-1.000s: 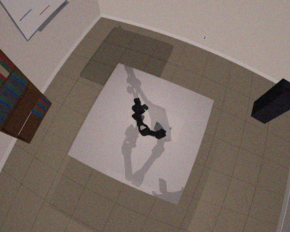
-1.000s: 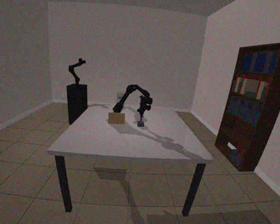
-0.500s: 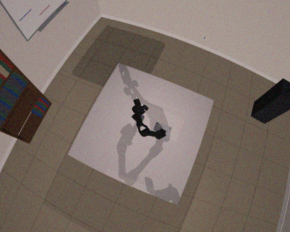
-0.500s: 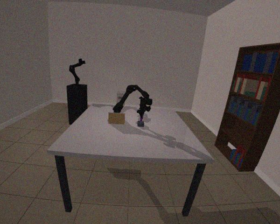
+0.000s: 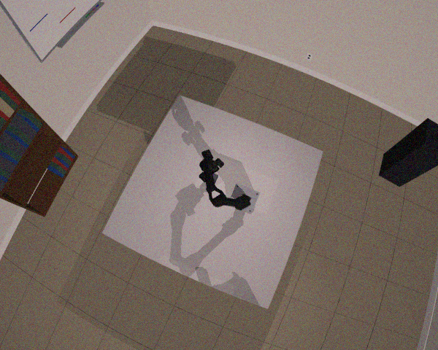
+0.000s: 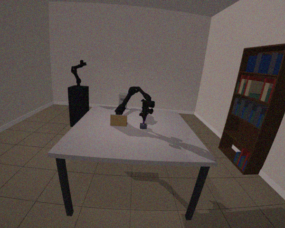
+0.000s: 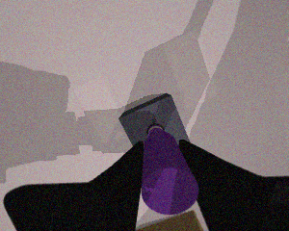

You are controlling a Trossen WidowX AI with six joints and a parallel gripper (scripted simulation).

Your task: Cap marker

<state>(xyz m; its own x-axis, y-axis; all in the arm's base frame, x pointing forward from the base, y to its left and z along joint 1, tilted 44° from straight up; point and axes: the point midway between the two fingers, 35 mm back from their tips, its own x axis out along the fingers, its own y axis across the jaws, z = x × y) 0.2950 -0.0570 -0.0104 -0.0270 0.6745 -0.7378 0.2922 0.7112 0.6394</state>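
Right now the purple cap is 20 mm above my gripper tip. The rest, counted from my gripper tip: holder block (10 mm behind, 70 mm below).
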